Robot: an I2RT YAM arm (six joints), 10 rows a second.
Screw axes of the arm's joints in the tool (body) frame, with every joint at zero. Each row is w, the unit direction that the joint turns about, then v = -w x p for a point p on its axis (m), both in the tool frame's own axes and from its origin. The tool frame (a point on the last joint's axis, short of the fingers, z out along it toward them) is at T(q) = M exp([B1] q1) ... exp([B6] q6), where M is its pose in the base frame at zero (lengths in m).
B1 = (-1, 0, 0, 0.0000, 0.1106, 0.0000)
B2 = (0, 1, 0, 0.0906, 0.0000, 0.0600)
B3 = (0, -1, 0, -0.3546, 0.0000, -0.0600)
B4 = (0, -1, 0, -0.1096, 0.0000, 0.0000)
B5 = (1, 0, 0, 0.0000, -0.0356, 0.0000)
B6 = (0, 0, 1, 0.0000, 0.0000, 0.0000)
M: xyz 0.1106 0.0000 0.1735 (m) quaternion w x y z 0.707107 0 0.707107 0
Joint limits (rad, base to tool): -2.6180..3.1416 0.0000..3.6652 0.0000..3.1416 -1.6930..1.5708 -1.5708..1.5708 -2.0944..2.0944
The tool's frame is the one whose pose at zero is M.
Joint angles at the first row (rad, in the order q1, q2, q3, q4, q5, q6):
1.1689, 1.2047, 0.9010, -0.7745, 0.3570, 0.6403
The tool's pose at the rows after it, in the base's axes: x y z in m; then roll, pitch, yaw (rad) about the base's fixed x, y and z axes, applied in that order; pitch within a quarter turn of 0, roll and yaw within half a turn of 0:
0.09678 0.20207 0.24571 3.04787 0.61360 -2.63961
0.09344 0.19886 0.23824 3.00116 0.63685 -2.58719
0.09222 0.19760 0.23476 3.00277 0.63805 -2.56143
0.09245 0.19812 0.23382 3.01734 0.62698 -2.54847
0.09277 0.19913 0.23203 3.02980 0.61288 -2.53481
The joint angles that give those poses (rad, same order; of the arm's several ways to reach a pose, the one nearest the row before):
1.1688, 1.1616, 0.8490, -0.7000, 0.2849, 0.5550
1.1679, 1.1236, 0.7861, -0.6186, 0.2265, 0.4950
1.1688, 1.1159, 0.7672, -0.6025, 0.2141, 0.4740
1.1689, 1.1242, 0.7715, -0.6130, 0.2147, 0.4682
1.1689, 1.1356, 0.7746, -0.6208, 0.2119, 0.4622

